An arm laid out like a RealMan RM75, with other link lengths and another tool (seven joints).
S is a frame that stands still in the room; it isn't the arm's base.
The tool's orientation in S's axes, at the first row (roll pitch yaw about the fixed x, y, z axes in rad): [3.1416, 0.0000, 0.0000]
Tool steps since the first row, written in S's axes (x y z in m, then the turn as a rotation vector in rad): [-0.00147, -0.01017, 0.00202, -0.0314, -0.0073, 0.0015]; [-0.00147, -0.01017, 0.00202, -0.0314, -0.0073, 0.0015]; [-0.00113, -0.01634, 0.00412, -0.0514, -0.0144, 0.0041]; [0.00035, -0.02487, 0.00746, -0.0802, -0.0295, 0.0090]
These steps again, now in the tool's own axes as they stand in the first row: [-0.00147, 0.01017, -0.00202, -0.0314, 0.0073, -0.0015]; [-0.00147, 0.01017, -0.00202, -0.0314, 0.0073, -0.0015]; [-0.00113, 0.01634, -0.00412, -0.0514, 0.0144, -0.0041]; [0.00035, 0.02487, -0.00746, -0.0802, 0.0295, -0.0090]
